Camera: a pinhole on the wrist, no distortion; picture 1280 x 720 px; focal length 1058.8 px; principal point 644.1 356.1 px. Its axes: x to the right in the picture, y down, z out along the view. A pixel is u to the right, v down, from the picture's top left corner.
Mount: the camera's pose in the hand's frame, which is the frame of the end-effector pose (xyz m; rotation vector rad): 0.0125 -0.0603 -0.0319 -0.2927 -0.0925 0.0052
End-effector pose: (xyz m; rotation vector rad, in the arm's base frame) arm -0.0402 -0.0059 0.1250 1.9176 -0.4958 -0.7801
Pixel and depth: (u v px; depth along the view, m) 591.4 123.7 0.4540
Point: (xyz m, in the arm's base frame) -0.3777 -0.2323 -0.0202
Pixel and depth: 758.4 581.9 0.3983
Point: -0.2575 -0.2864 0.1351
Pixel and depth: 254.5 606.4 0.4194
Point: -0.3976 -0.1672 0.2110
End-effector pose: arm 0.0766 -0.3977 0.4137 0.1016 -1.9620 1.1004
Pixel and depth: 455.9 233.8 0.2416
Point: -0.0122 -0.5731 0.3395
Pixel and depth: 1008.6 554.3 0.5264
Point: -0.3918 -0.5707 0.2828
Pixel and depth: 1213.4 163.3 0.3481
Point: -0.2347 -0.6000 0.4631
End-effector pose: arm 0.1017 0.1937 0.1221 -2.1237 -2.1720 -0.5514
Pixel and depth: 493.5 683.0 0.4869
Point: 0.4037 0.2063 -0.2163
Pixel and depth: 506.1 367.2 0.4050
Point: 0.2360 0.2196 -0.2126
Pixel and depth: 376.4 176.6 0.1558
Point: 0.0884 0.1894 -0.0113
